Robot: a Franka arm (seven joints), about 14 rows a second.
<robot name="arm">
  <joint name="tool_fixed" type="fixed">
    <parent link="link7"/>
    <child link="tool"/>
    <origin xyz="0 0 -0.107" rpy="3.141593 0 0"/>
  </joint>
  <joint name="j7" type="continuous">
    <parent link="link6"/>
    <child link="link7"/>
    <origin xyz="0.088 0 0" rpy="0 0 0"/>
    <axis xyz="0 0 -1"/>
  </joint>
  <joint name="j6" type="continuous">
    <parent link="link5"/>
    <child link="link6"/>
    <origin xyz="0 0 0" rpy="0 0 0"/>
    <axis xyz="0 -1 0"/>
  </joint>
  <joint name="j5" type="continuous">
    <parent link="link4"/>
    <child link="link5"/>
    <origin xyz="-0.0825 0 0.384" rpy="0 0 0"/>
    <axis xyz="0 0 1"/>
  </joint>
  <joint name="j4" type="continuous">
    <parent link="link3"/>
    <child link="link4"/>
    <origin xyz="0.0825 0 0" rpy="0 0 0"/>
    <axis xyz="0 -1 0"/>
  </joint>
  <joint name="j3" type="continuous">
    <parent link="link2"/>
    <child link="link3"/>
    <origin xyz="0 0 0.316" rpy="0 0 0"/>
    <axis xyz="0 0 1"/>
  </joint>
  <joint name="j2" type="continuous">
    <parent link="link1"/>
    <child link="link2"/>
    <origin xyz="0 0 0" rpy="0 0 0"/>
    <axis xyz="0 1 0"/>
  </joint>
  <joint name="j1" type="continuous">
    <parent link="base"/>
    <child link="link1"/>
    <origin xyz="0 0 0.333" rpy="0 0 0"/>
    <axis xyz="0 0 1"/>
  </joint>
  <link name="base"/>
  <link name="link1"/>
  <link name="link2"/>
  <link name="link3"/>
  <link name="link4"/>
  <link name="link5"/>
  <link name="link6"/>
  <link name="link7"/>
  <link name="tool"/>
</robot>
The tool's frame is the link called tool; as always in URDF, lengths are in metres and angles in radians. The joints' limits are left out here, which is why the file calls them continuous.
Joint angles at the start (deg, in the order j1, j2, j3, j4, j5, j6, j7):
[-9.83, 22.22, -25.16, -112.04, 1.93, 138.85, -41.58]
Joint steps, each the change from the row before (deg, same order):
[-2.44, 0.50, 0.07, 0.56, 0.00, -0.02, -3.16]
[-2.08, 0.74, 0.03, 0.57, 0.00, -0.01, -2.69]
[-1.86, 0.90, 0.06, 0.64, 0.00, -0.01, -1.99]
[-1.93, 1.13, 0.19, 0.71, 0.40, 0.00, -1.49]
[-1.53, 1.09, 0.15, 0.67, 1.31, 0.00, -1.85]
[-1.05, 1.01, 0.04, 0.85, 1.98, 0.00, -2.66]
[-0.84, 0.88, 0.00, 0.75, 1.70, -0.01, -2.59]
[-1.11, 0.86, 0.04, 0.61, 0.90, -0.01, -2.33]
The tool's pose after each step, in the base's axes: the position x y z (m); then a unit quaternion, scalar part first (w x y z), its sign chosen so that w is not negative. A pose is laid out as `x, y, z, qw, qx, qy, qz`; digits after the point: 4 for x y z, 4 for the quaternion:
0.5084, -0.3697, 0.3063, 0.0912, 0.9932, 0.0719, -0.0009
0.4972, -0.3887, 0.3030, 0.0922, 0.9926, 0.0784, -0.0071
0.4873, -0.4055, 0.2986, 0.0927, 0.9923, 0.0812, -0.0134
0.4774, -0.4216, 0.2921, 0.0906, 0.9927, 0.0779, -0.0185
0.4695, -0.4344, 0.2856, 0.0850, 0.9933, 0.0752, -0.0191
0.4652, -0.4444, 0.2814, 0.0789, 0.9937, 0.0788, -0.0149
0.4616, -0.4527, 0.2778, 0.0740, 0.9936, 0.0849, -0.0112
0.4552, -0.4625, 0.2733, 0.0710, 0.9932, 0.0915, -0.0119

